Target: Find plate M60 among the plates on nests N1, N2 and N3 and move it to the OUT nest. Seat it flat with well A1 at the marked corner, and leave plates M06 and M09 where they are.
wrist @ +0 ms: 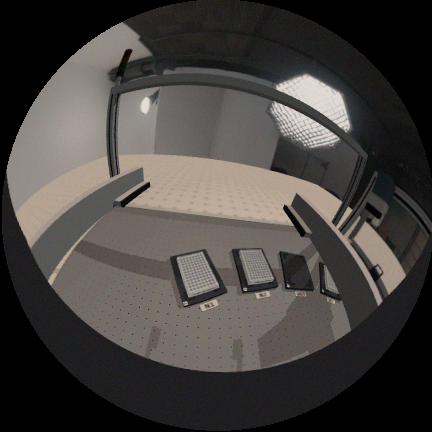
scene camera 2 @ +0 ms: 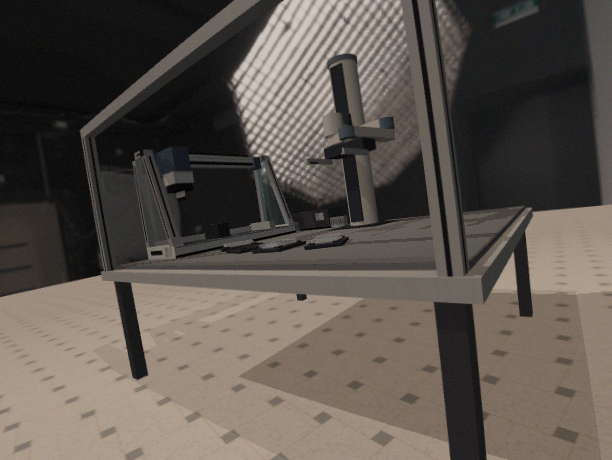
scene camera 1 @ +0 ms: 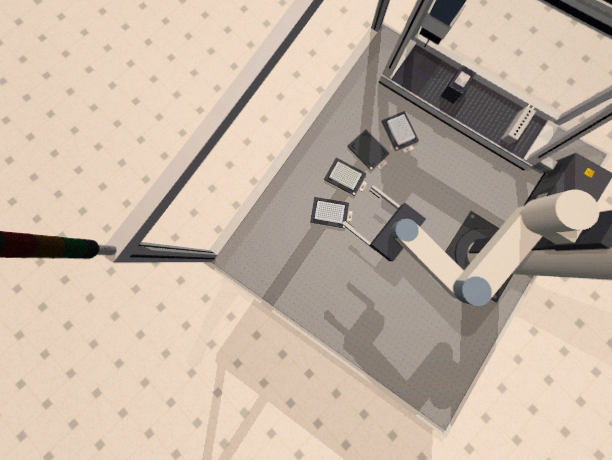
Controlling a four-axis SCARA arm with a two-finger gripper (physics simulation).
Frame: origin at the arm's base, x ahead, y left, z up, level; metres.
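Seen in the pictures: gripper, fingertip midpoint: (wrist: 218, 185) (scene camera 2: 323, 156) (scene camera 1: 357, 204).
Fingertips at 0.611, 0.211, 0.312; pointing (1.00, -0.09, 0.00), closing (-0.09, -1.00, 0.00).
Offsets run from my fingertips to a thing's top centre, as dx, dy, dz. "spot": to the spot under its first point.
Light multiwell plates lie flat on dark nests. One plate @[+0.074, +0.017, -0.273] (scene camera 1: 330, 212) (scene camera 2: 326, 240) (wrist: 197, 273) is on nest N1 @[+0.074, +0.017, -0.282] (wrist: 205, 296). Another plate @[+0.110, -0.168, -0.273] (scene camera 1: 345, 175) (scene camera 2: 281, 244) (wrist: 257, 267) is on nest N2 @[+0.110, -0.168, -0.282] (wrist: 260, 287). A third plate @[+0.017, -0.505, -0.273] (scene camera 1: 401, 130) (scene camera 2: 240, 244) (wrist: 331, 278) is on nest N3, partly hidden by the right finger in the wrist view. The dark OUT nest @[+0.091, -0.340, -0.282] (scene camera 1: 368, 149) (wrist: 296, 270) between N2 and N3 bears no plate. No plate ID is readable. My gripper (scene camera 1: 359, 206) (scene camera 2: 325, 156) (wrist: 218, 185) is open and empty, high above the table, fingers pointing toward the N1 and N2 side.
A gantry (scene camera 1: 455, 122) (scene camera 2: 222, 160) with a dark bed, a small black block @[spot: -0.079, -0.757, -0.181] (scene camera 1: 458, 84) and a pale block @[spot: -0.404, -0.771, -0.205] (scene camera 1: 521, 123) stands beyond N3. A dark box with a yellow mark @[spot: -0.733, -0.708, -0.183] (scene camera 1: 589, 173) is near the arm column (scene camera 2: 361, 170). Frame posts @[spot: +0.433, +0.502, -0.118] (scene camera 2: 440, 150) rise at the table edge.
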